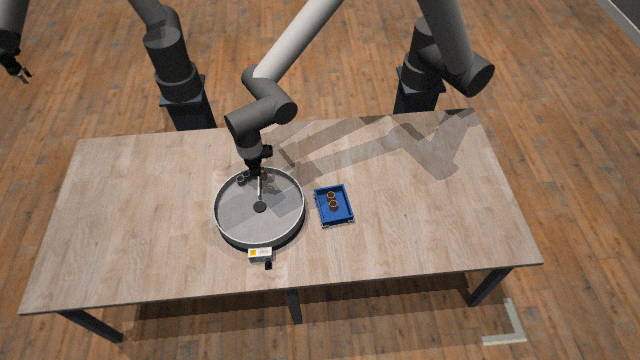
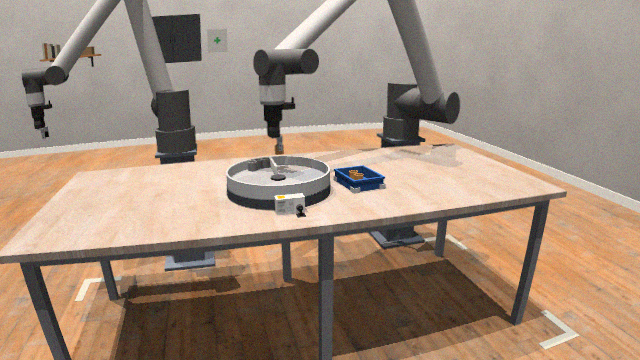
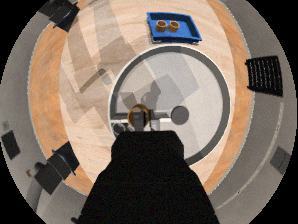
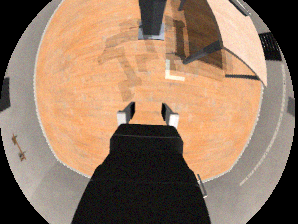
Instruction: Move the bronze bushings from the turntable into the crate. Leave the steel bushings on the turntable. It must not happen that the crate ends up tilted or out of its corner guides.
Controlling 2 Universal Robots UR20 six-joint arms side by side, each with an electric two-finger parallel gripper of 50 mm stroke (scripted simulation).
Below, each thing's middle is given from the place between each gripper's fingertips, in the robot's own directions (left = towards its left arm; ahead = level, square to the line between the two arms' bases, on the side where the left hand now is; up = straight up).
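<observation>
Positions counted from my left hand: blue crate [image 1: 343, 214], 14 cm below, 9 cm ahead, 32 cm to the left; turntable [image 1: 240, 214], 11 cm below, 2 cm to the right, 10 cm ahead.
</observation>
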